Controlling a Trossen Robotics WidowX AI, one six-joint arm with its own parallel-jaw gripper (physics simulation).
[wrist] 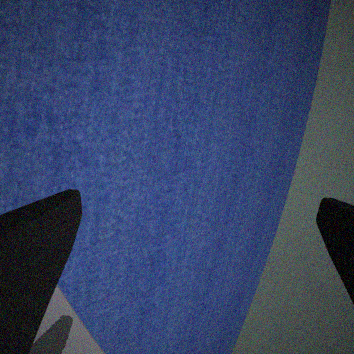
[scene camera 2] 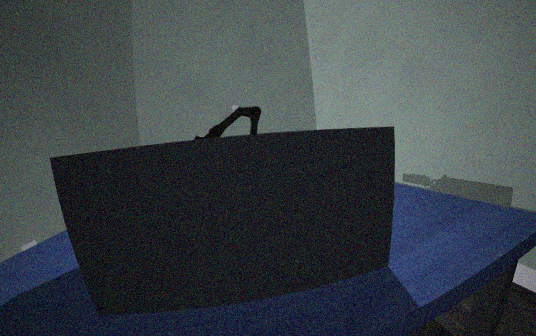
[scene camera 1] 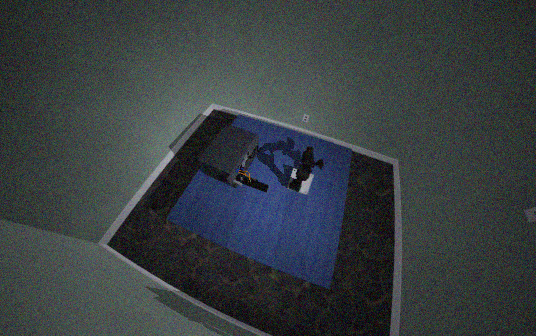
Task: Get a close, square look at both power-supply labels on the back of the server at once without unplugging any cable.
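Pixels of known places: gripper, fingertip midpoint: [wrist: 203,206] [scene camera 1: 316,170]; arm's base, link origin: [scene camera 1: 295,184].
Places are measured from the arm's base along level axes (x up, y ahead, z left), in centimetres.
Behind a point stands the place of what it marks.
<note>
The server [scene camera 1: 227,149] {x 16.8, y 60.2, z 2.9 cm} [scene camera 2: 225,225] {x 6.6, y 76.3, z -2.2 cm} is a big dark box on the blue table [scene camera 1: 260,225] {x -5.3, y 12.6, z 41.4 cm} [scene camera 2: 460,215] {x -5.3, y 70.0, z 52.5 cm} [wrist: 150,125] {x -5.3, y -17.0, z -20.0 cm}. Its back, facing the arm's side in scene camera 1, shows small and dim, with orange cables [scene camera 1: 245,175] {x 13.6, y 36.0, z 16.3 cm} at its near end. Scene camera 2 sees a plain dark face of it, which hides the back and most of the arm. I cannot make out either power-supply label in any view; the wrist view shows neither server nor labels. My gripper [wrist: 203,206] {x 4.5, y -12.4, z -17.8 cm} is open and empty above the table, near its edge, apart from the server.
The arm [scene camera 1: 307,160] {x 37.8, y -1.7, z 1.9 cm} [scene camera 2: 245,111] {x 35.0, y 1.1, z 5.2 cm} stands on a white base plate [scene camera 1: 306,186] {x 0.8, y -9.0, z -1.5 cm}, across from the server's back. A black bar [scene camera 1: 257,185] {x 15.1, y 24.6, z 21.0 cm} lies by the cables. A pale corner [wrist: 85,340] {x 1.3, y -10.5, z -9.6 cm} with a shadow shows low left in the wrist view. A wall outlet [scene camera 1: 305,118] is behind the table.
</note>
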